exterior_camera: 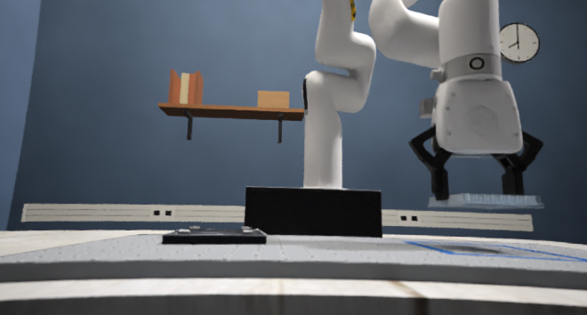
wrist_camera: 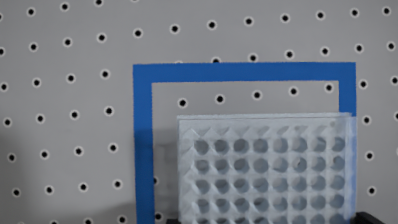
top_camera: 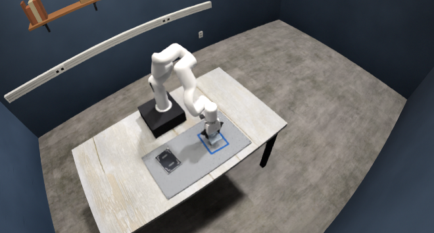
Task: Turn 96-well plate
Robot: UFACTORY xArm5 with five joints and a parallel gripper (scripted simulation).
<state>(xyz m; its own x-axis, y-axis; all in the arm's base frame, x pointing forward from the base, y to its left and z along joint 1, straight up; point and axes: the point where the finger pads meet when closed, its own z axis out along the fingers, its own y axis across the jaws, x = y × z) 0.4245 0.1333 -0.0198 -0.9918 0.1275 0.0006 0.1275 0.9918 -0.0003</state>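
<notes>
Right now the black plate nest is 60 mm behind my hand, 340 mm to the right of it and 70 mm below it. The rest, counted from my hand: 96-well plate 10 mm below.
</notes>
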